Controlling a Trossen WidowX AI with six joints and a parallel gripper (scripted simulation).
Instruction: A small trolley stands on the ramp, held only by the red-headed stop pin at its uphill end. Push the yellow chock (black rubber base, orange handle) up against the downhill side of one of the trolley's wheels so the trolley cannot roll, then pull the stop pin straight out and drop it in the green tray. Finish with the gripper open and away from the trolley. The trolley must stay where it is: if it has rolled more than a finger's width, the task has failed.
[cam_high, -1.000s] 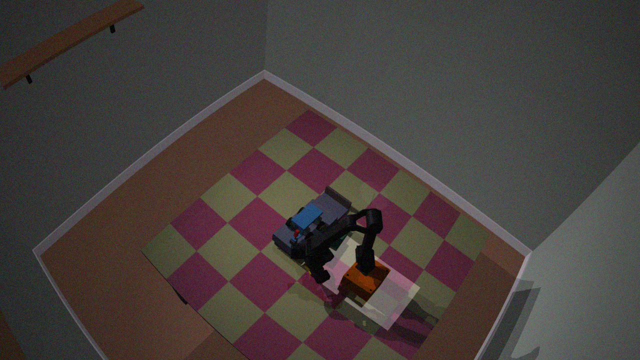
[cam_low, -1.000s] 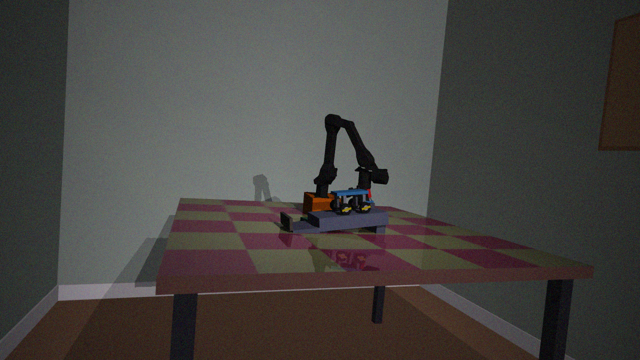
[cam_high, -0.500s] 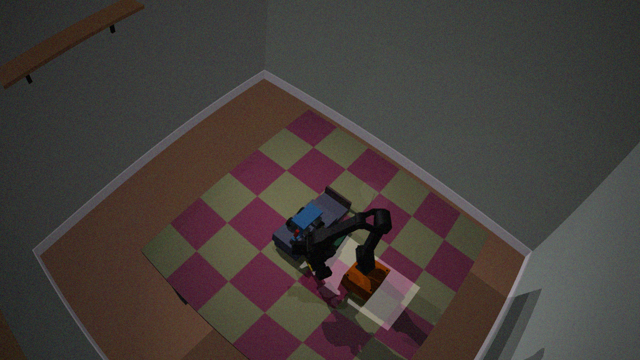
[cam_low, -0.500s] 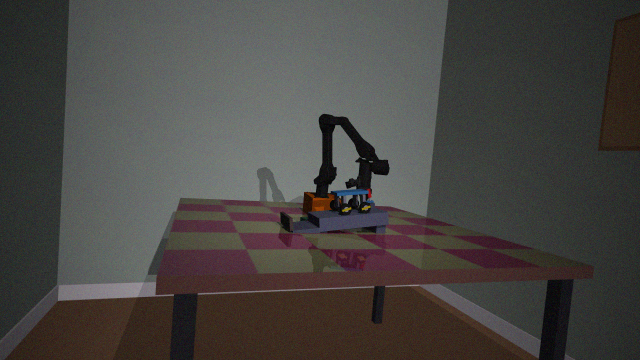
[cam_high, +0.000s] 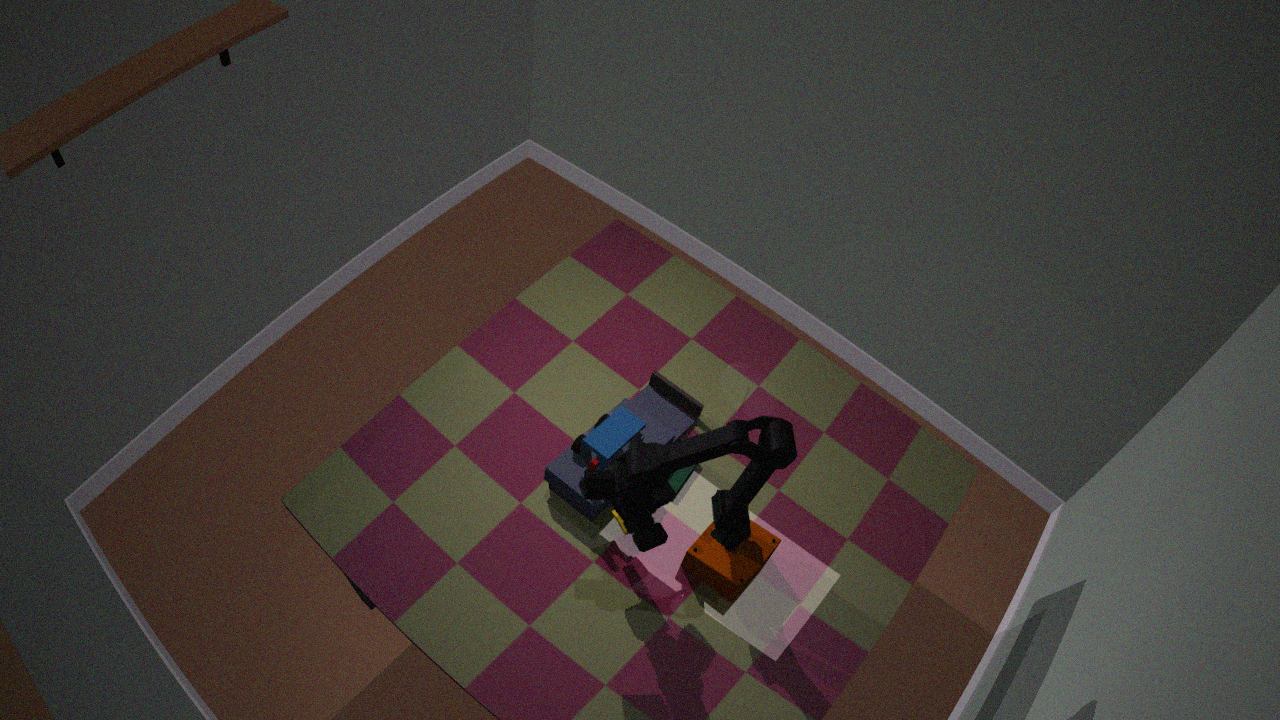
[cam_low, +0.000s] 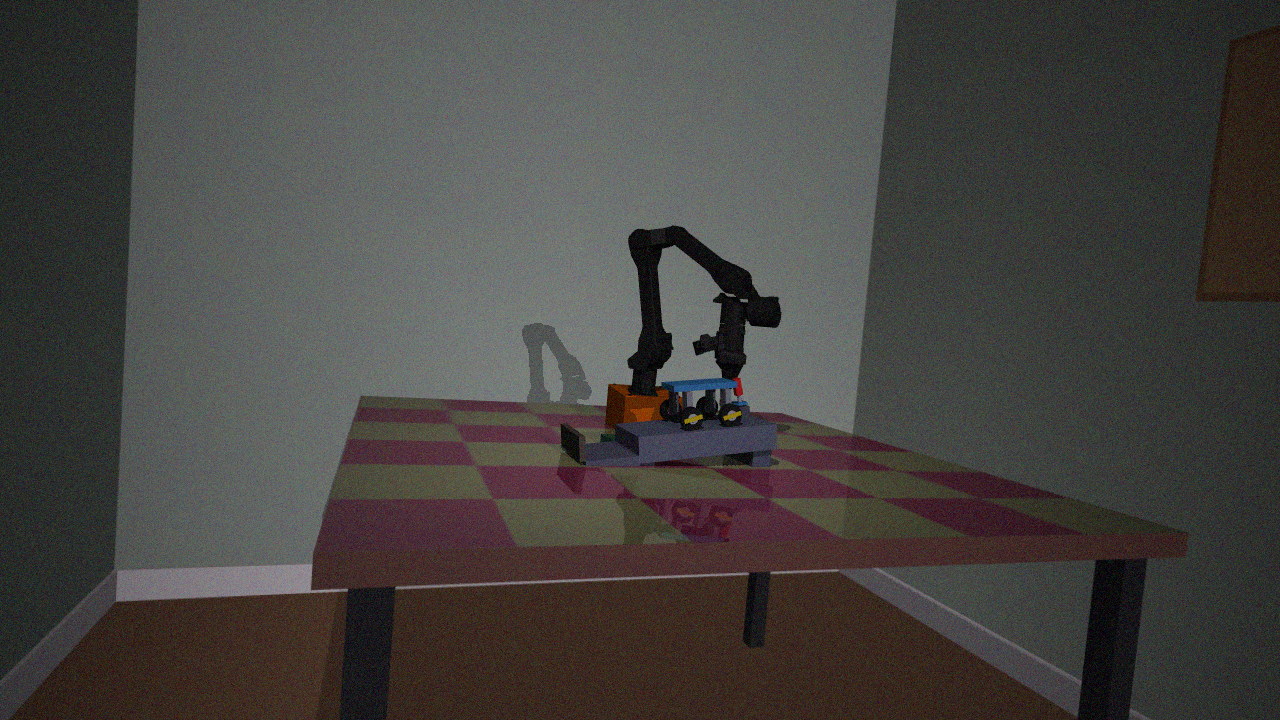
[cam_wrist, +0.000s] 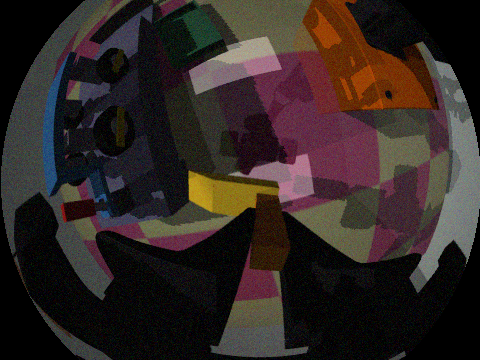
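My gripper tip is 7 cm short of the green tray, 22 cm to the left of it and 13 cm above it. Also, from my gripper tip: yellow chock (2 cm ahead, 1 cm to the right, 1 cm below); red-headed stop pin (14 cm ahead, 2 cm to the right, 1 cm above); blue-topped trolley (18 cm ahead, 11 cm to the right, 1 cm below).
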